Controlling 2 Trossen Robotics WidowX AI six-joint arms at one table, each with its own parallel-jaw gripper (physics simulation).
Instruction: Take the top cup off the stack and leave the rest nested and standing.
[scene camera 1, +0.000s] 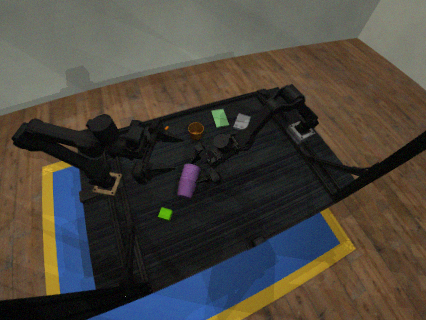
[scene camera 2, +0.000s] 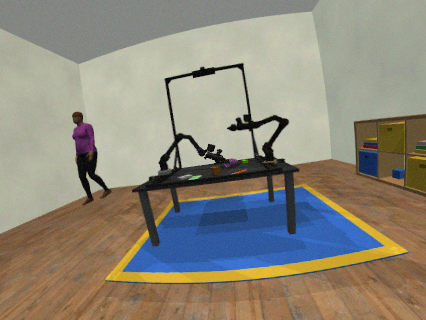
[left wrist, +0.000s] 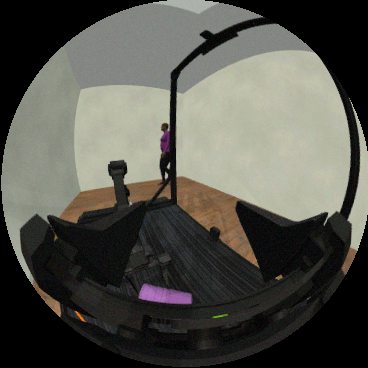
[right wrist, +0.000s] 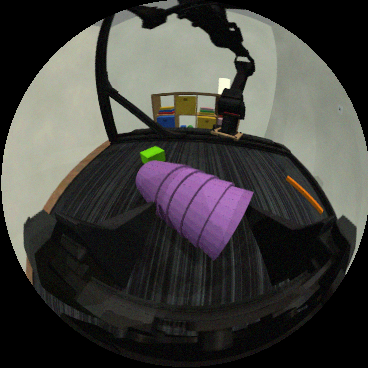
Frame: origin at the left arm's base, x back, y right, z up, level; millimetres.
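Seen in the pictures: left gripper, fingertip midpoint: (scene camera 1: 179, 153) (scene camera 2: 229, 128) (left wrist: 191, 205); right gripper, fingertip midpoint: (scene camera 1: 191, 173) (scene camera 2: 228, 161) (left wrist: 154, 292) (right wrist: 201, 207); left arm's base, origin of the base link: (scene camera 1: 107, 182) (scene camera 2: 270, 160) (right wrist: 227, 131); right arm's base, origin of the base link: (scene camera 1: 302, 129) (scene camera 2: 164, 169).
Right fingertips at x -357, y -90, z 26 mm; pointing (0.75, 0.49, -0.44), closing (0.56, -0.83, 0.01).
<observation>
Offsets run from my right fingertips to a thing's top centre.
The stack of several nested purple cups @[dz +21, dx +15, dy +49 mm] (scene camera 1: 188, 180) @[dz +27, dx +12, dy -8 mm] (scene camera 2: 230, 163) (left wrist: 165, 294) @[dz +25, dx +13, dy +12 mm] (right wrist: 200, 215) lies on its side on the dark table. In the right wrist view its wide rim end points to the lower right and its narrow end to the upper left. My right gripper (scene camera 1: 200, 167) (scene camera 2: 223, 160) (right wrist: 201, 207) is open and low, close beside the stack, with nothing held; whether a finger touches a cup I cannot tell. My left gripper (scene camera 1: 178, 155) (scene camera 2: 230, 128) (left wrist: 191, 205) is open and empty, raised above the table.
A green block @[dz -27, dx +77, dy +177 mm] (scene camera 1: 165, 214) (scene camera 2: 245, 161) (right wrist: 152, 154) lies beyond the stack's narrow end. An orange cup @[dz +6, dx +30, dy -241 mm] (scene camera 1: 196, 131) (scene camera 2: 215, 170), an orange stick @[dz -45, dx +210, dy -204 mm] (scene camera 2: 239, 172) (right wrist: 305, 194), a green sheet @[dz -45, dx -80, dy -382 mm] (scene camera 1: 220, 118) and a grey sheet @[dz -40, dx -201, dy -371 mm] (scene camera 1: 242, 121) are near the table's far edge in scene camera 1.
</observation>
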